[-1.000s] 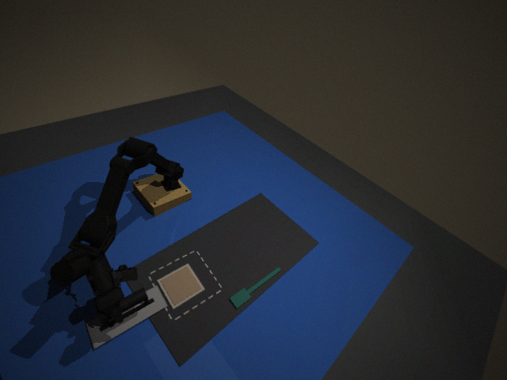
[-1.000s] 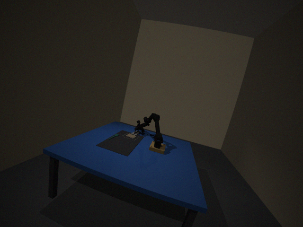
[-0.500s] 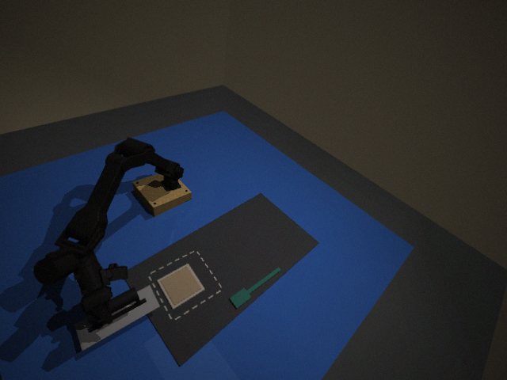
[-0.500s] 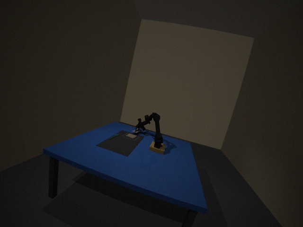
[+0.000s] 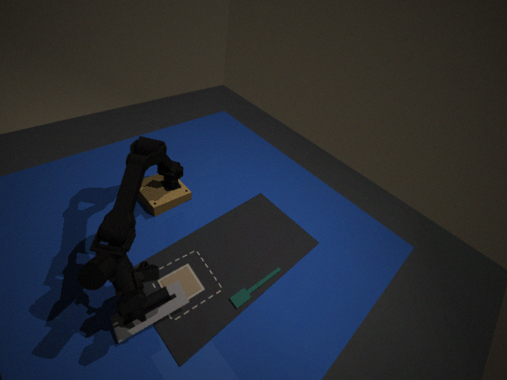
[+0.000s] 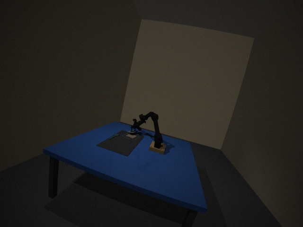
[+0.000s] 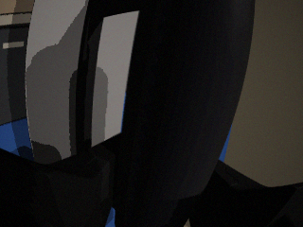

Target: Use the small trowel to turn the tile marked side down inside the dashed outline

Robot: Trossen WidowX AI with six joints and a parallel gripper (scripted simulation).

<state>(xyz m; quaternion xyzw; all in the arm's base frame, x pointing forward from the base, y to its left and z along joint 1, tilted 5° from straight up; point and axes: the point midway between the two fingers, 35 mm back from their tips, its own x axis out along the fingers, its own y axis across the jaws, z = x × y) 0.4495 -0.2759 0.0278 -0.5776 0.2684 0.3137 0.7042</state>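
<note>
The green long-handled tool lies 330 mm to the left of my gripper tip, 70 mm below it and 60 mm ahead of it. The rest, counted from my gripper tip: trowel: 30 mm behind, 10 mm below; square tile: 130 mm to the left, 70 mm below, 70 mm behind; dark mat: 330 mm to the left, 90 mm below, 80 mm behind.
</note>
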